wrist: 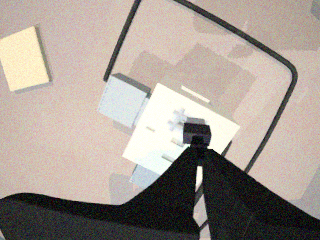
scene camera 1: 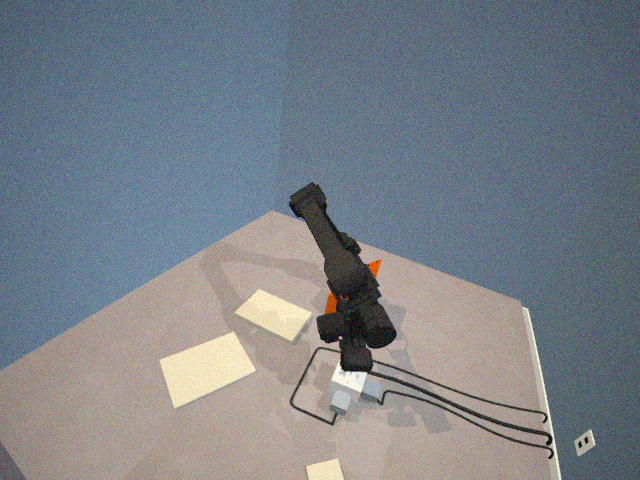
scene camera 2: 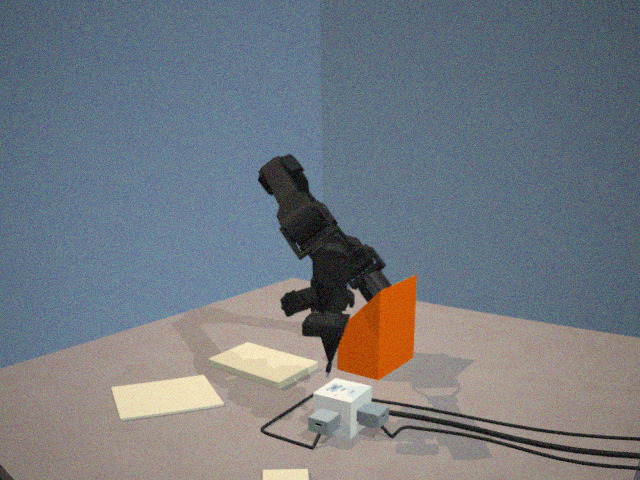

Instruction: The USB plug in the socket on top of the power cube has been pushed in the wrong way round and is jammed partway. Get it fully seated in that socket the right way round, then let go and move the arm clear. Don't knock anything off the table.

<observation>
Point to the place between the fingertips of the gripper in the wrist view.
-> At 198, 155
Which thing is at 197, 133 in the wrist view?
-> A USB plug.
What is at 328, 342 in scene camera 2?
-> The gripper.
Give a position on a white power cube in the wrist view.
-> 152, 145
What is the gripper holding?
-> A USB plug.
</observation>
